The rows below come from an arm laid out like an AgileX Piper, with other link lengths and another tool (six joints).
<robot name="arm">
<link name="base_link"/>
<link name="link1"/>
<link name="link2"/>
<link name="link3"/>
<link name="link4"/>
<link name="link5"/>
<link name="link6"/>
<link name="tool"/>
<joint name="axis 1" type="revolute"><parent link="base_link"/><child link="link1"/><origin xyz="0.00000 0.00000 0.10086" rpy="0.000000 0.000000 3.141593"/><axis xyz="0 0 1"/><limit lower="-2.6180" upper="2.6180"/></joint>
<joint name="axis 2" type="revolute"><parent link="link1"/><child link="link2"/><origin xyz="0.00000 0.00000 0.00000" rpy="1.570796 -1.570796 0.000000"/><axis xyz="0 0 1"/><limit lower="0.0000" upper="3.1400"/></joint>
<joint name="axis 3" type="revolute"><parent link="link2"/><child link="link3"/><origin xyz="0.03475 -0.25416 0.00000" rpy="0.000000 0.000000 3.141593"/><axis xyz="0 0 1"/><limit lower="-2.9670" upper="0.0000"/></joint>
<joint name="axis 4" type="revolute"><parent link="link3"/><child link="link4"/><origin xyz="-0.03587 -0.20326 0.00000" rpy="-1.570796 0.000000 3.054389"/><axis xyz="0 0 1"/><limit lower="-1.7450" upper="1.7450"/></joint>
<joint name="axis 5" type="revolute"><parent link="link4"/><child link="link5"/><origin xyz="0.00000 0.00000 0.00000" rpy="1.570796 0.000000 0.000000"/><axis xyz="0 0 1"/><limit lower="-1.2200" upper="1.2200"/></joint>
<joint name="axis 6" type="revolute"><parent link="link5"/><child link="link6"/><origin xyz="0.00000 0.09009 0.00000" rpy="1.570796 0.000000 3.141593"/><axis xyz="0 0 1"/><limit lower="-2.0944" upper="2.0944"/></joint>
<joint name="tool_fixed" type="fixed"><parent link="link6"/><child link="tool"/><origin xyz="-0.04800 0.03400 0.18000" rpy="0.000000 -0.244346 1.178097"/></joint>
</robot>
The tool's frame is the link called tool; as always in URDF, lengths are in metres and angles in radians.
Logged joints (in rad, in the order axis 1, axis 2, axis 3, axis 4, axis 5, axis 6), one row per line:
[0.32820 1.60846 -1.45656 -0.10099 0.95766 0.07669]
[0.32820 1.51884 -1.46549 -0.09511 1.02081 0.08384]
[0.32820 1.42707 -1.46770 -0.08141 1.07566 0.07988]
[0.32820 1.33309 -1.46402 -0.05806 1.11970 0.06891]
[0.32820 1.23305 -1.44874 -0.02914 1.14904 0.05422]
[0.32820 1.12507 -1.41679 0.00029 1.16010 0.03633]
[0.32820 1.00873 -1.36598 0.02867 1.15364 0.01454]
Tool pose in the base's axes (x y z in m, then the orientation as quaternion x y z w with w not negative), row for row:
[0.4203 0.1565 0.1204 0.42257 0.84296 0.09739 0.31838]
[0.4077 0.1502 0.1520 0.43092 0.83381 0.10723 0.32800]
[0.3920 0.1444 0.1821 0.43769 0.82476 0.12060 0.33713]
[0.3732 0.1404 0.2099 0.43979 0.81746 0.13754 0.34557]
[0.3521 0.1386 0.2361 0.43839 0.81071 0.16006 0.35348]
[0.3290 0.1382 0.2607 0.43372 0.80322 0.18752 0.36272]
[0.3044 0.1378 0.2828 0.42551 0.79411 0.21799 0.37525]
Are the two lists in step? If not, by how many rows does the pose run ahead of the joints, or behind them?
The pose runs 1 row behind the joints: the pose in row i belongs to the joints in row i - 1.
